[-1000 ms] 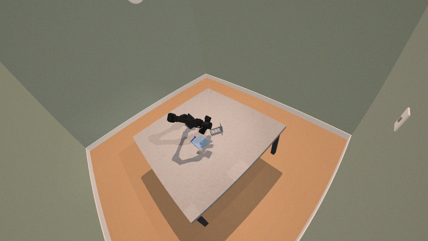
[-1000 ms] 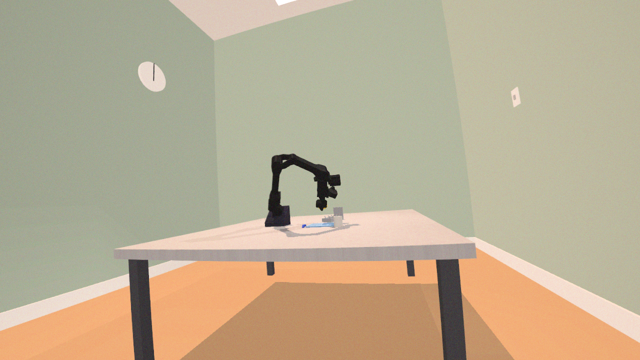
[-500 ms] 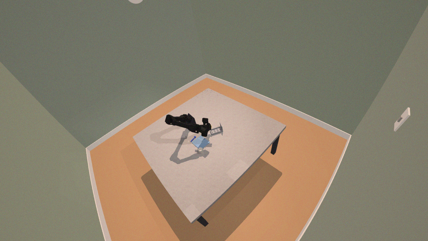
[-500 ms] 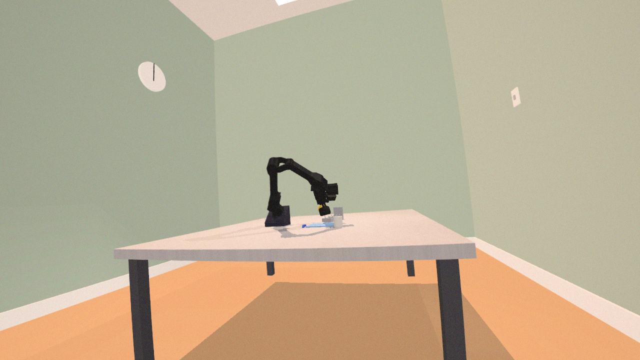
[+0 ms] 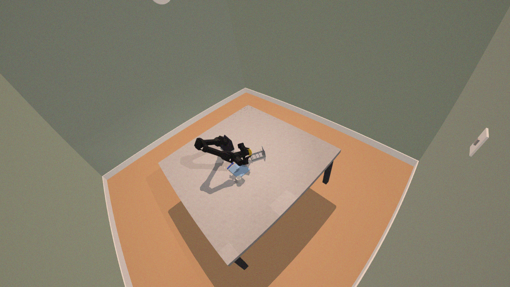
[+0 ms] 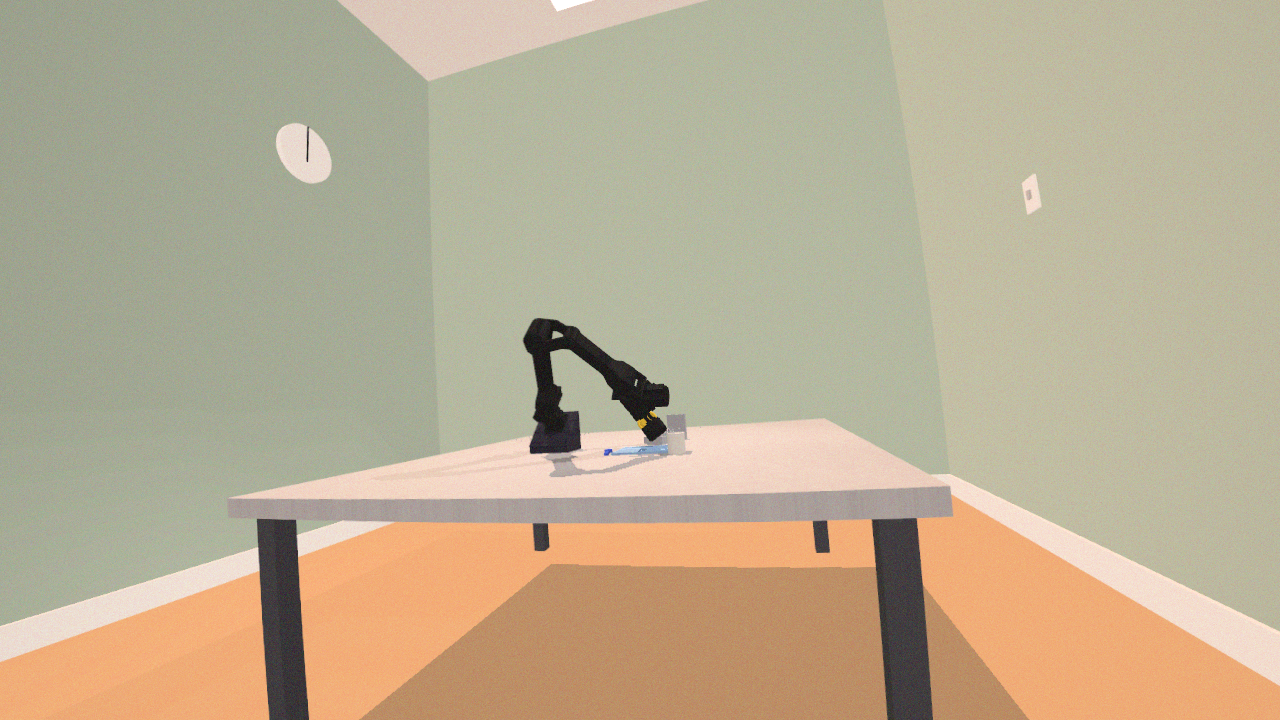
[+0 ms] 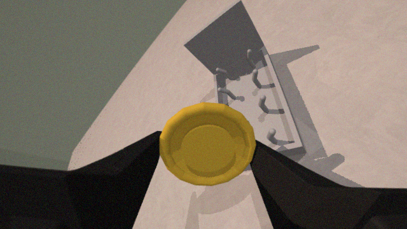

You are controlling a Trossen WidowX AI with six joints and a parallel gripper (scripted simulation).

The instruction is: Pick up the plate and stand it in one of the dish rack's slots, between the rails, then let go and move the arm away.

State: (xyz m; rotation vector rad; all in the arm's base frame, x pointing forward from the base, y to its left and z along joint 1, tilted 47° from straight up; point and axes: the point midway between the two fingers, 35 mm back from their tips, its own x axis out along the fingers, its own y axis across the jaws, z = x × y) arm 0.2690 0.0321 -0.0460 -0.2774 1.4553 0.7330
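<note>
My gripper tip is now 40 mm to the right of the grey dish rack, 40 mm short of it and 40 mm above it. The rest, counted from my gripper tip: mat: 170 mm to the right, 60 mm below, 40 mm ahead; yellow plate: 10 mm to the right; white cup: 240 mm to the right, 140 mm ahead, 40 mm below.
</note>
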